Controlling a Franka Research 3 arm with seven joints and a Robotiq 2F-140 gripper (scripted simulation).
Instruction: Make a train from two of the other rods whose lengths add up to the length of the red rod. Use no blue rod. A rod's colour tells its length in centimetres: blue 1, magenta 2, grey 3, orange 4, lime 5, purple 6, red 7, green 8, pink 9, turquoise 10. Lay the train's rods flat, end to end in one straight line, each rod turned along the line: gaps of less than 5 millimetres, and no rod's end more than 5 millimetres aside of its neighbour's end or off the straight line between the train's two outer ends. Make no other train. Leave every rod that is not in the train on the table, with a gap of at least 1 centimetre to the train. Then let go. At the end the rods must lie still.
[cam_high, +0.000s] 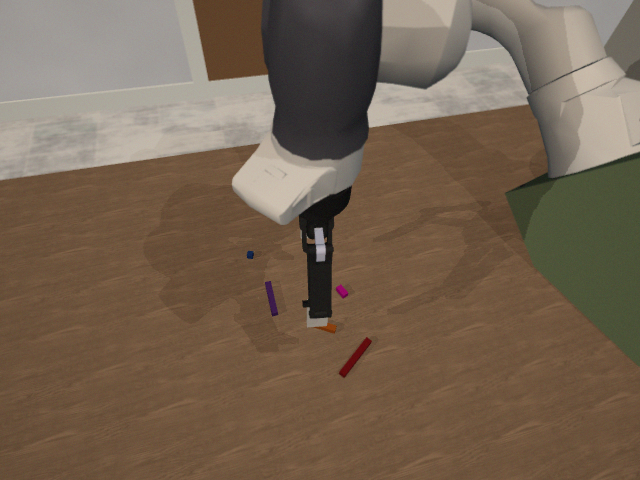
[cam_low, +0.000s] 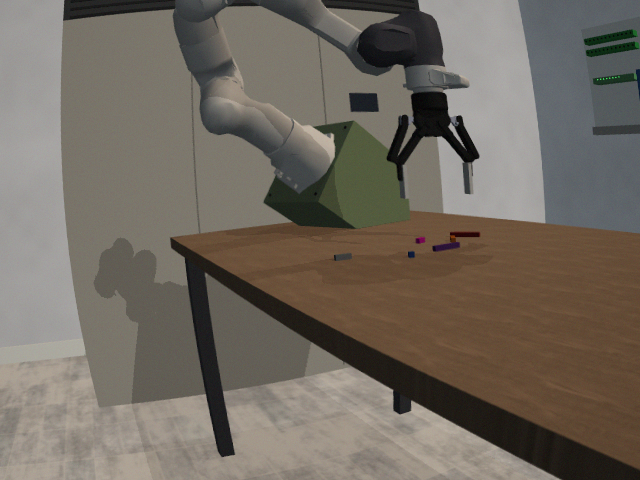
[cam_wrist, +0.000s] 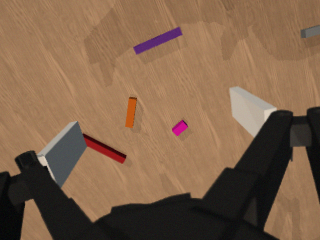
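The orange rod lies 100 mm below my hand and 40 mm to the left of it. From my hand the other things lie so: red rod (110 mm to the left, 100 mm below, 30 mm behind); then purple rod (100 mm below, 50 mm ahead, 40 mm to the right); then magenta rod (100 mm below, 60 mm behind).
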